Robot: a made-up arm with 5 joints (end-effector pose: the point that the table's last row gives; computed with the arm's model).
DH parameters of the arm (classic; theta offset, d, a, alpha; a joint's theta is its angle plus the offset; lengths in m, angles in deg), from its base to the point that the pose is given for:
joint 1: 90 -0.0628 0.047 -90
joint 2: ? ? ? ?
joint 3: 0 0.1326 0.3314 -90
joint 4: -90 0.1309 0.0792 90
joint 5: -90 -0.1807 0.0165 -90
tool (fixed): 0 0.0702 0 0
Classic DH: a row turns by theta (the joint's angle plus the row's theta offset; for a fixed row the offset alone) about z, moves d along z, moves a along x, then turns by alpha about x.
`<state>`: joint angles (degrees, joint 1 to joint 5).
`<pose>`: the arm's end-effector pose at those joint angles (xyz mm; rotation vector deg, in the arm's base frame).
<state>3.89 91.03 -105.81 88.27 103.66</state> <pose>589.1 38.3 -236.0 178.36 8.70 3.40</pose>
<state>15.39 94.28 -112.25 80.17 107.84</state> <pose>590.8 168.4 -175.1 168.78 37.12 7.61</pose>
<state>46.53 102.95 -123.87 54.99 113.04</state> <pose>397.8 524.9 -54.9 118.80 98.52 24.48</pose>
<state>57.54 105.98 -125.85 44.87 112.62</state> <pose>264.5 619.4 -37.7 94.83 113.84 31.61</pose>
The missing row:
joint 2: 0 -0.1353 0.0919 90
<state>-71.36 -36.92 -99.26 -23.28 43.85</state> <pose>186.8 -568.2 316.0 10.20 19.92 175.10</pose>
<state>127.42 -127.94 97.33 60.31 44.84</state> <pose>152.4 -364.1 -204.8 146.74 -17.49 17.69</pose>
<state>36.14 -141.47 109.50 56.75 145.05</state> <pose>-324.9 49.2 -207.8 -27.24 86.43 82.16</pose>
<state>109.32 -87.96 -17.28 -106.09 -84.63</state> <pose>168.7 209.9 261.8 -77.61 -85.68 -35.97</pose>
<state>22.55 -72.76 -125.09 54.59 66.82</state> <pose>639.4 238.8 -104.8 -27.96 44.84 -24.11</pose>
